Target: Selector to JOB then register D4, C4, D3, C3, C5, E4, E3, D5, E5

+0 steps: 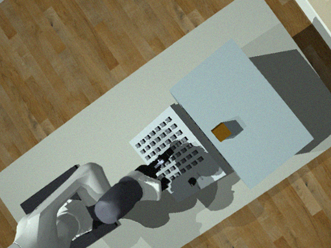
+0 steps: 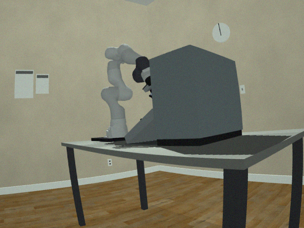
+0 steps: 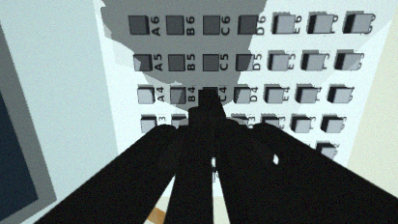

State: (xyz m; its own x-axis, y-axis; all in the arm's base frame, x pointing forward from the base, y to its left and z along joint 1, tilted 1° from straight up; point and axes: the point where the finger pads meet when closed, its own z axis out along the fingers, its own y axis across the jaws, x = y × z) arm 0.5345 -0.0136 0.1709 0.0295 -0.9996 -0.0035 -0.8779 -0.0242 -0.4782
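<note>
Right now the key C5 is 3 cm ahead of my hand, 3 cm to the right of it and 6 cm below it. Also, from my hand: D5 key: 3 cm to the right, 8 cm below; key D6: 7 cm to the right, 8 cm below; key D4: 8 cm below.
</note>
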